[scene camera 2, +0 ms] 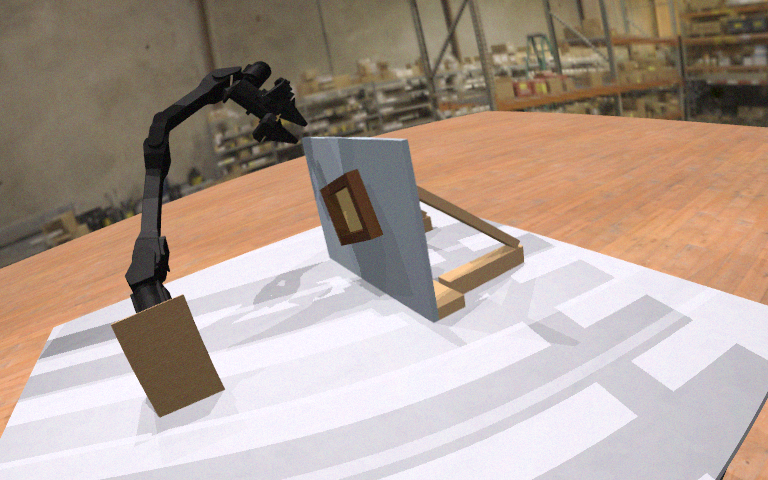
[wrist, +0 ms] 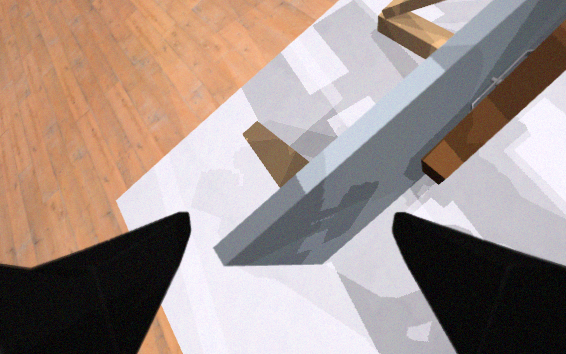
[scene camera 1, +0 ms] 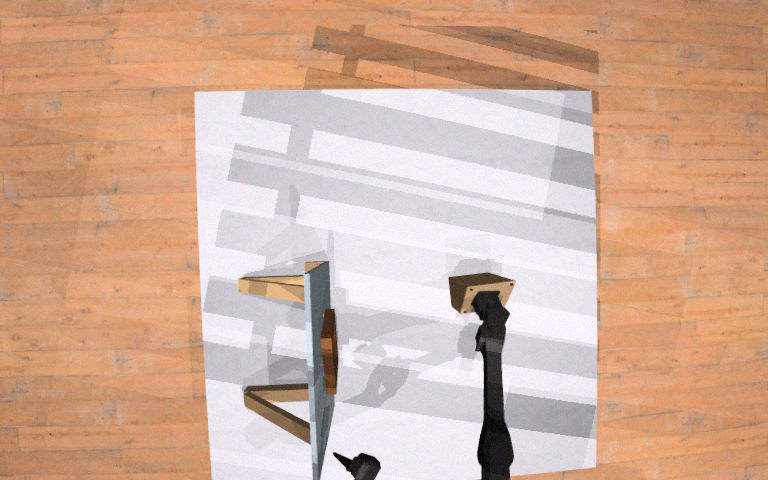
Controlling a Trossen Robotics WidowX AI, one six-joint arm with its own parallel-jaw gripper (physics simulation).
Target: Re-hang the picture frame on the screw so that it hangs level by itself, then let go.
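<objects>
There's a brown picture frame in scene camera 2 (350, 209), and the wrist view and scene camera 1 show the frame too. On the brown picture frame, (wrist: 531, 77) and (scene camera 1: 328, 364) are the same spot.
</objects>
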